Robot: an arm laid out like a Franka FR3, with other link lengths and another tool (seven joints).
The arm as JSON. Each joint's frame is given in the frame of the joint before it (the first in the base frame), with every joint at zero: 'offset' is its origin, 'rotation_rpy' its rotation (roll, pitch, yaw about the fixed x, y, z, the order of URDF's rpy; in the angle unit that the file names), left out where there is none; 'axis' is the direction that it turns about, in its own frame. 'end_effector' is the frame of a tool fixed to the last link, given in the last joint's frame.
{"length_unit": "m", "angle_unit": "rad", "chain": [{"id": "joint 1", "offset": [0.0, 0.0, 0.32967], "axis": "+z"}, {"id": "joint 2", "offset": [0.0, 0.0, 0.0], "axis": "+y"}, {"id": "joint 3", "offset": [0.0, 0.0, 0.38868], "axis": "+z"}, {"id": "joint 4", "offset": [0.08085, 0.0, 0.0], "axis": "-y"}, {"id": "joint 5", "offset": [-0.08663, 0.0, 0.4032], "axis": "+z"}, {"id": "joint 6", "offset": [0.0, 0.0, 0.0], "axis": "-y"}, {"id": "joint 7", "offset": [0.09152, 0.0, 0.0], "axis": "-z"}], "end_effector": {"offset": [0.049, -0.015, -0.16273], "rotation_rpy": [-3.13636, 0.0, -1.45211]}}
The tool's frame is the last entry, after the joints.
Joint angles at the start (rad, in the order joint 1, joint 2, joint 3, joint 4, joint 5, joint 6, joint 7):
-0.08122 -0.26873 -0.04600 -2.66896 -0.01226 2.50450 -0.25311
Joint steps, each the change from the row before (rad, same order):
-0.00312 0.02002 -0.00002 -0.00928 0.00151 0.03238 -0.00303
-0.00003 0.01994 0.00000 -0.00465 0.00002 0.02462 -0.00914
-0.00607 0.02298 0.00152 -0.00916 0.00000 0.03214 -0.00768
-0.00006 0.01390 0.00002 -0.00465 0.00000 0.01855 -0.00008
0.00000 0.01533 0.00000 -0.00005 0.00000 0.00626 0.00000
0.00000 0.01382 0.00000 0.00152 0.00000 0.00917 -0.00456
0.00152 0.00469 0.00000 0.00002 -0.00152 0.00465 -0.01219
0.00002 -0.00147 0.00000 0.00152 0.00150 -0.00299 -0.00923
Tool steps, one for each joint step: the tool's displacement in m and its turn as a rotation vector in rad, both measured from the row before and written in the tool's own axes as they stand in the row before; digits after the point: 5 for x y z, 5 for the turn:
0.00134 0.00024 0.00889 0.00286 0.00122 0.00126
-0.00009 -0.00094 0.00788 -0.00021 0.00060 -0.00912
0.00149 0.00108 0.01011 -0.00055 0.00144 -0.00323
-0.00003 0.00014 0.00583 -0.00016 0.00042 -0.00009
-0.00004 0.00020 0.00631 -0.00863 -0.00298 -0.00001
0.00025 -0.00111 0.00455 -0.00307 -0.00076 -0.00458
-0.00114 -0.00092 0.00154 -0.00031 0.00061 -0.01504
-0.00023 -0.00049 -0.00089 0.00031 -0.00075 -0.00792

